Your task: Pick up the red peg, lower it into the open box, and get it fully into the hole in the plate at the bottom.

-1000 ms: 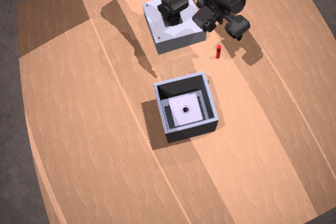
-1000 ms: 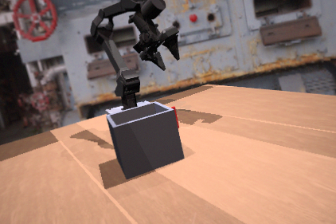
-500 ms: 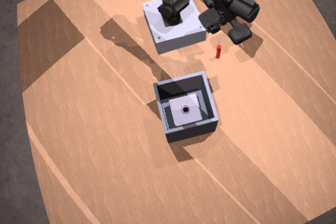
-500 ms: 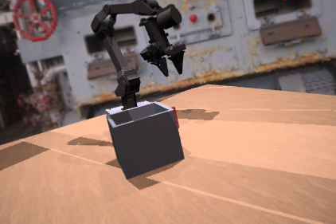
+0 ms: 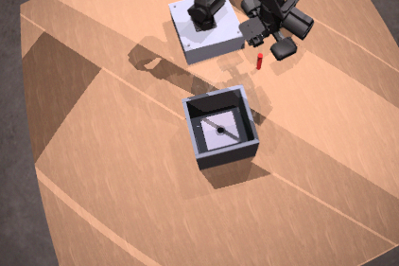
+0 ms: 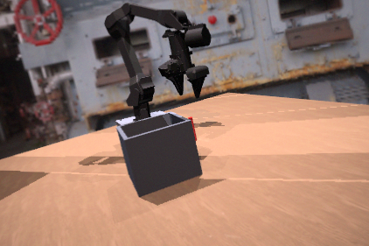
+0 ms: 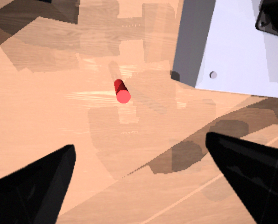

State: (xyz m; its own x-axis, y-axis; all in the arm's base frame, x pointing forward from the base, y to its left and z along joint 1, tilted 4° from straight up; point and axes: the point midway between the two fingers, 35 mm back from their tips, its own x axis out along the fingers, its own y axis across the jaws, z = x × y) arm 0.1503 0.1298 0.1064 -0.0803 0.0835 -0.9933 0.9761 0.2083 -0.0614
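Now: gripper tip 11 cm above the red peg, 2 cm to the left of it and 1 cm short of it.
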